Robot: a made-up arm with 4 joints. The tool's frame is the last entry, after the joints. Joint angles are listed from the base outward. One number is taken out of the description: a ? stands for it. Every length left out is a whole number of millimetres.
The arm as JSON. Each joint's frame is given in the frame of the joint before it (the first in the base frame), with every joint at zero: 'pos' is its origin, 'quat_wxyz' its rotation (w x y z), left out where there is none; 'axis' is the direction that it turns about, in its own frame. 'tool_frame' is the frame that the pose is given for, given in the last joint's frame.
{
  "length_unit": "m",
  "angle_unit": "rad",
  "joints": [
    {
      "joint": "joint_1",
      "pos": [
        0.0,
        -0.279,
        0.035
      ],
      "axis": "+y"
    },
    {
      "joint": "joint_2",
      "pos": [
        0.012,
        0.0,
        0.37
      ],
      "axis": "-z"
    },
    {
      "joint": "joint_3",
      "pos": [
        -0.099,
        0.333,
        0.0
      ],
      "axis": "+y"
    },
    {
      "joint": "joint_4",
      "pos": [
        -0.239,
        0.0,
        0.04
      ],
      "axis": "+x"
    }
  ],
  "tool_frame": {
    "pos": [
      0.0,
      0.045,
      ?
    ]
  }
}
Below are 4 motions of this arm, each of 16 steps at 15 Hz.
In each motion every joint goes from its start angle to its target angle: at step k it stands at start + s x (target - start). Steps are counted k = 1, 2, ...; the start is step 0. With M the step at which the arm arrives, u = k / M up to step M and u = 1 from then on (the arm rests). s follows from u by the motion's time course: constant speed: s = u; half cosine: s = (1 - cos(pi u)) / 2; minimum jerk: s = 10 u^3 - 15 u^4 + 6 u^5.
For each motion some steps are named. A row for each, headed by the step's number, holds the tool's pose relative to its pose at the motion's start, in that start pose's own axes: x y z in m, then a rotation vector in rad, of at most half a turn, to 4 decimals.
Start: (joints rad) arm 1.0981 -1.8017 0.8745 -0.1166
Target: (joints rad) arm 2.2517 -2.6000 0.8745 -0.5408
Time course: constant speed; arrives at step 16
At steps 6, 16:
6: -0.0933 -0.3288 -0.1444 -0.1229 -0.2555 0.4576
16: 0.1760 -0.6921 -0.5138 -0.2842 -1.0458 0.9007

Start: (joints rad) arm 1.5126 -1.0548 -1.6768 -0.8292
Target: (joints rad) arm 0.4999 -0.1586 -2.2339 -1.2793
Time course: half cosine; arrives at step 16
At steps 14, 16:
14: -0.0079 0.0880 -0.1084 -0.8855 -1.4505 -0.7071
16: -0.0028 0.0869 -0.1062 -0.9033 -1.5044 -0.7601

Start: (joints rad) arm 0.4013 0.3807 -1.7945 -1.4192
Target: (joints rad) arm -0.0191 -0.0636 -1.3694 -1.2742
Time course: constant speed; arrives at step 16
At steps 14, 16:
14: -0.0099 -0.2072 -0.0303 0.5062 0.0818 -0.0143
16: -0.0212 -0.2346 -0.0409 0.5786 0.0698 -0.0163

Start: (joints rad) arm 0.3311 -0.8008 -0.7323 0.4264
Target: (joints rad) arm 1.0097 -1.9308 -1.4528 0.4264
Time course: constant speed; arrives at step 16
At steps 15, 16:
15: 0.0482 -0.3014 0.3037 1.2167 -0.4256 0.1083
16: 0.0532 -0.3274 0.3138 1.2979 -0.4804 0.0826

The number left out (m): -0.117
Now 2 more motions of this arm.
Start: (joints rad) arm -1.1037 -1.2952 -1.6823 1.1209
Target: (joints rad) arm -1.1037 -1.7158 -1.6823 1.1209
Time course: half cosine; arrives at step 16
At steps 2, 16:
2: 0.0008 0.0058 0.0047 0.0159 -0.0016 -0.0008
16: 0.0198 0.1239 0.1504 0.4180 -0.0421 -0.0204

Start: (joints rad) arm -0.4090 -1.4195 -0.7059 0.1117
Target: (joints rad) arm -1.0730 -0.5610 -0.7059 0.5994
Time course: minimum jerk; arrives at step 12
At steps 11, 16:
11: 0.1136 0.0634 -0.4759 -0.4898 -0.4248 -0.1077
16: 0.1146 0.0626 -0.4779 -0.4917 -0.4283 -0.1074

